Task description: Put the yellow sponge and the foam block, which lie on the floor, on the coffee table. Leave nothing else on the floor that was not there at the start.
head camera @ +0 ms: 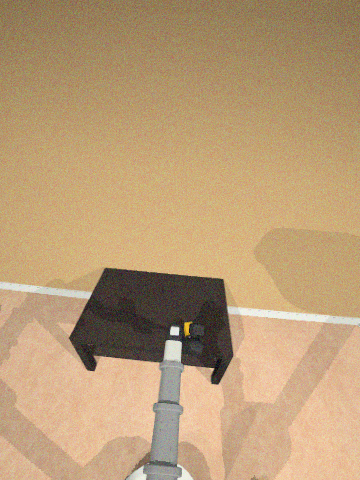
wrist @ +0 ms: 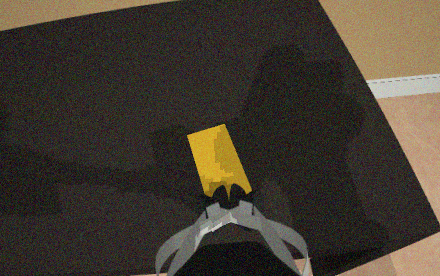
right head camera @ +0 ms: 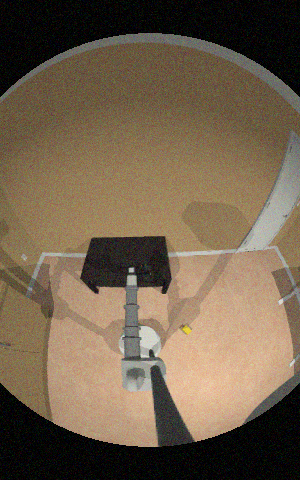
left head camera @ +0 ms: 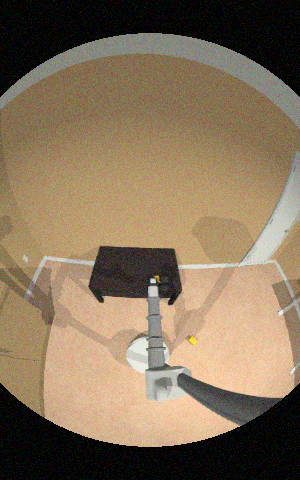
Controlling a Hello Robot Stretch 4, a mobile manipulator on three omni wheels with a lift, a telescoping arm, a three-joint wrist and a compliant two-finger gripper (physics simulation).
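Frame: origin at the robot's base, x right, y ahead, z up, level; centimetres.
Seen in the pictures: gripper, fingertip midpoint: [wrist: 229, 200] [left head camera: 158, 283]; robot's base at its link origin: [right head camera: 140, 342] [left head camera: 146, 353].
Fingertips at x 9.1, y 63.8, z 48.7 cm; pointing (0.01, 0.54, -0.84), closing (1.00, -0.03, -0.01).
Offsets run from my fingertips to a thing's top centre. Level surfaces: height alone.
An orange-yellow block @(dx -0.8, dy +4.5, dz -0.4 cm) [head camera: 188, 329] [left head camera: 157, 278] [wrist: 212, 157] lies on the dark coffee table @(dz -6.4 cm) [head camera: 150, 285] [left head camera: 130, 255] [right head camera: 125, 245] [wrist: 100, 75], towards its right part. A brighter yellow block @(dx +42.0, dy -53.2, dz -46.9 cm) [left head camera: 193, 340] [right head camera: 186, 329] lies on the floor to the right of my round base. I cannot tell from these views which one is the sponge and which the foam block. My gripper [wrist: 229, 200] is shut, its fingertips together with nothing between them. It is over the table at the near end of the orange-yellow block and overlaps it in the wrist view; contact is unclear.
My arm [head camera: 167, 430] [left head camera: 155, 330] [right head camera: 131, 320] reaches out over the table's front edge. My white round base [left head camera: 135, 356] [right head camera: 150, 340] stands in front of the table. A wall is behind the table, and a white door [left head camera: 275, 225] [right head camera: 272, 215] is at the right.
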